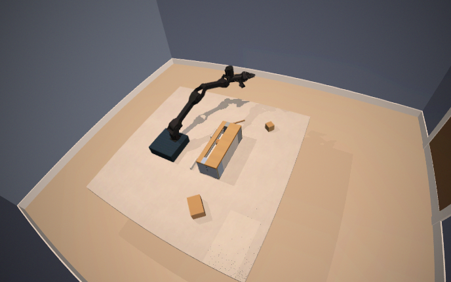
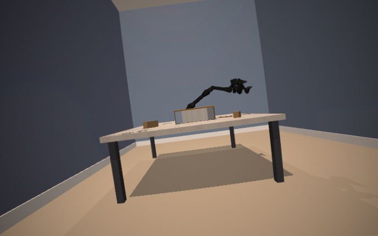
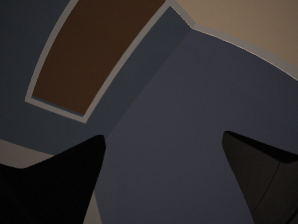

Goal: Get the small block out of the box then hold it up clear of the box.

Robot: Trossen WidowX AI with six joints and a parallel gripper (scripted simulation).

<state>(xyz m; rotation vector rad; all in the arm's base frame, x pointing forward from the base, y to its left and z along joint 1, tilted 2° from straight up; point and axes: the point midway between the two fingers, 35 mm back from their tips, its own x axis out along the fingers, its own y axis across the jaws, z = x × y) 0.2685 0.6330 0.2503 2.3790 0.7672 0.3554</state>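
Right now my gripper tip is 2 cm short of the clear-fronted box, 58 cm to the left of it and 23 cm above it. Round my gripper tip: thin wooden stick 4 cm behind, 27 cm to the right, 29 cm below; then larger tan block 16 cm ahead, 99 cm to the right, 27 cm below; then orange block 2 cm ahead, 55 cm to the right, 21 cm below.
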